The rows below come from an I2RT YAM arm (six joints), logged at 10 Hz.
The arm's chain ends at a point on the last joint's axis. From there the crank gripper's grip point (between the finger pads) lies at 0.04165 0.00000 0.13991 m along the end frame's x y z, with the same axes.
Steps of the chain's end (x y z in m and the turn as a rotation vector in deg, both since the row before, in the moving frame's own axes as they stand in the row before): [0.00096 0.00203 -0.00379 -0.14 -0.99 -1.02]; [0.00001 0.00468 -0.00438 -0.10 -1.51 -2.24]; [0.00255 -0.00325 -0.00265 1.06 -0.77 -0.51]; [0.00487 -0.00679 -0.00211 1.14 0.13 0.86]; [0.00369 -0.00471 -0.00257 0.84 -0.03 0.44]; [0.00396 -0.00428 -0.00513 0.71 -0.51 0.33]
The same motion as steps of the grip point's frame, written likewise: [-0.00147 0.00165 -0.00309 -0.14 -0.99 -1.02]; [-0.00372 0.00337 -0.00333 -0.10 -1.51 -2.24]; [0.00065 -0.00621 -0.00213 1.06 -0.77 -0.51]; [0.00520 -0.00895 -0.00223 1.14 0.13 0.86]; [0.00362 -0.00644 -0.00256 0.84 -0.03 0.44]; [0.00272 -0.00578 -0.00477 0.71 -0.51 0.33]
